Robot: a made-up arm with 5 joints. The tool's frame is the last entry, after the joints.
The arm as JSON. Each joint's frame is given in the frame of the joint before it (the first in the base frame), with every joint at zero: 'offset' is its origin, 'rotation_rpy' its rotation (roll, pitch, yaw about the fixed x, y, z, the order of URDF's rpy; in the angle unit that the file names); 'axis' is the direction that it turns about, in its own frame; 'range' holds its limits. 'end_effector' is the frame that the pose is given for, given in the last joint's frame.
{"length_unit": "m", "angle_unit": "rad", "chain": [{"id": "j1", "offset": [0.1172, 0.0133, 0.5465], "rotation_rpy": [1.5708, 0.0, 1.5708], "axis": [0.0, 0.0, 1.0], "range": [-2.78, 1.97]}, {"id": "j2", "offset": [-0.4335, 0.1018, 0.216], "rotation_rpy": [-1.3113, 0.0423, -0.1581], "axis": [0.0, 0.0, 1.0], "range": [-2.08, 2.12]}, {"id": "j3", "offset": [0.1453, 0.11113, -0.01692], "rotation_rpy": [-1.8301, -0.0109, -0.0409], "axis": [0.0, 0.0, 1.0], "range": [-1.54, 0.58]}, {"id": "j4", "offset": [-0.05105, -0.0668, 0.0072], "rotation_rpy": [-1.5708, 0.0, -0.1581], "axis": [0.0, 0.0, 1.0], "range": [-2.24, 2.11]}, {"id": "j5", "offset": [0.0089, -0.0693, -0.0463], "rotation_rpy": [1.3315, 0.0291, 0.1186], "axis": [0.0, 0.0, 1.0], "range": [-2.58, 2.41]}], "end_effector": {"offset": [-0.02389, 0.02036, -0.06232], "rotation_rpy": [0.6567, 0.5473, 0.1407]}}
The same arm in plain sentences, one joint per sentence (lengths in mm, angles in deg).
The arm has five revolute joints in a row. What follows holds with every joint at zero, and every direction is one of the base frame's.
The first joint lies 117.2 mm along +x and 13.3 mm along +y and 546.5 mm along +z from the base frame's origin and turns about +x, from -159.28 to 112.87 deg.
The second joint lies 216.0 mm along +x and 433.5 mm along -y and 101.8 mm along +z from the first joint and turns about the direction (0.256387, 0.162891, 0.95275), from -119.18 to 121.47 deg.
The third joint lies 117.8 mm along -x and 140.6 mm along +y and 10.1 mm along -z from the second joint and turns about -x, from -88.24 to 33.23 deg.
The fourth joint lies 7.2 mm along -x and 39.9 mm along -y and 74.0 mm along +z from the third joint and turns about -z, from -128.34 to 120.89 deg.
The fifth joint lies 69.3 mm along -x and 8.9 mm along +y and 46.3 mm along +z from the fourth joint and turns about the direction (-0.963871, 0.121796, -0.236893), from -147.82 to 138.08 deg.
The tool frame, which is the frame that the pose is given for, lies 62.1 mm along +x and 31.3 mm along -y and 5.7 mm along -z from the fifth joint; its axes are the base frame's turned by roll -67.34, pitch -1.81 and yaw 50.91 deg (as in URDF: about the fixed x, then y, then z).

